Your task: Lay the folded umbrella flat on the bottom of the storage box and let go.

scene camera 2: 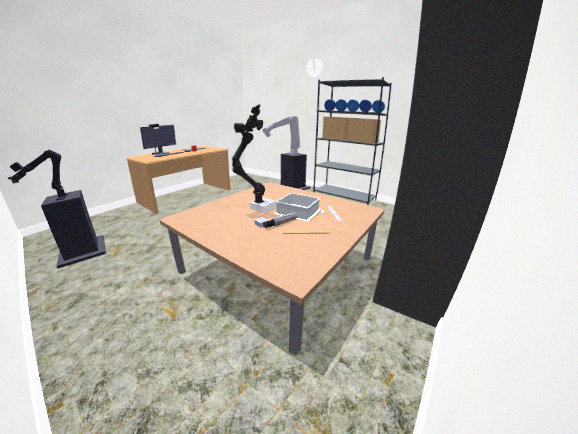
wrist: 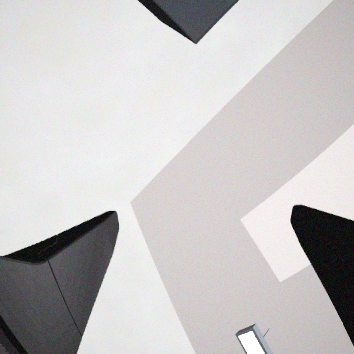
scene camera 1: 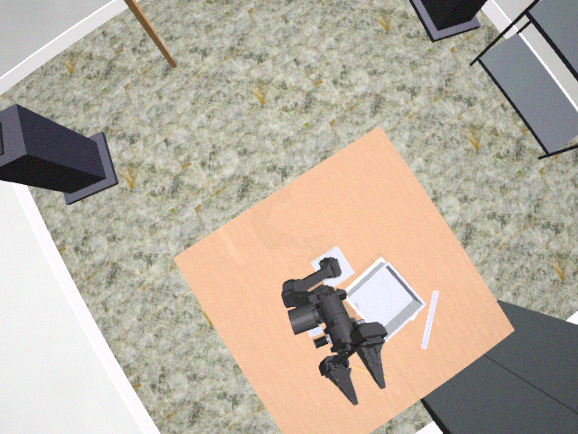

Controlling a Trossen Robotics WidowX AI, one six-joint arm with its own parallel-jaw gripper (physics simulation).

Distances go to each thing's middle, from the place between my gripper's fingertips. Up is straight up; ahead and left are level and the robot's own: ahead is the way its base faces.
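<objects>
There is the white storage box [scene camera 1: 382, 295], and my hand is well above it, far to the right of it and a good way short of it.
</objects>
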